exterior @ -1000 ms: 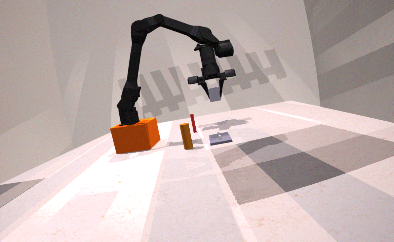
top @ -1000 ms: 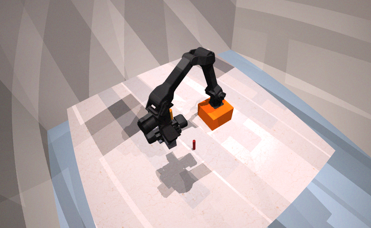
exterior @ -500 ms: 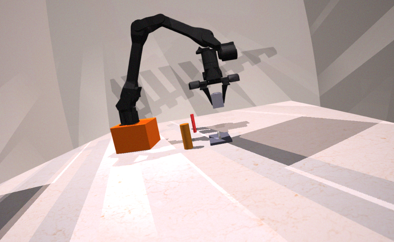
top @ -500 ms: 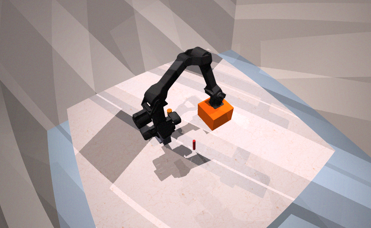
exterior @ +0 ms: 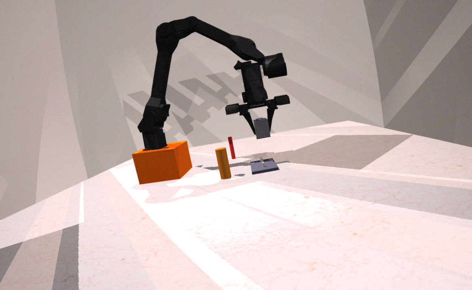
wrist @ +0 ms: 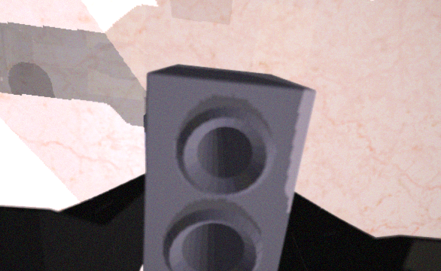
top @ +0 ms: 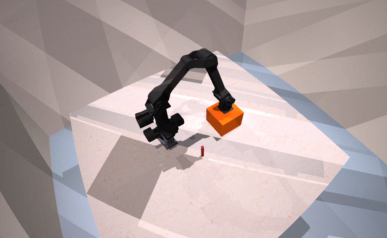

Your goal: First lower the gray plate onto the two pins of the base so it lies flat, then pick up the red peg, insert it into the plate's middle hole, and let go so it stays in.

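My gripper tip is now 8 cm above the gray base, 5 cm to the left of it and 1 cm past it. Round my gripper tip: gray plate (3 cm above); then orange-brown cylinder (11 cm to the right, 11 cm behind, 5 cm below); then red peg (13 cm to the left, 12 cm behind, 5 cm below).
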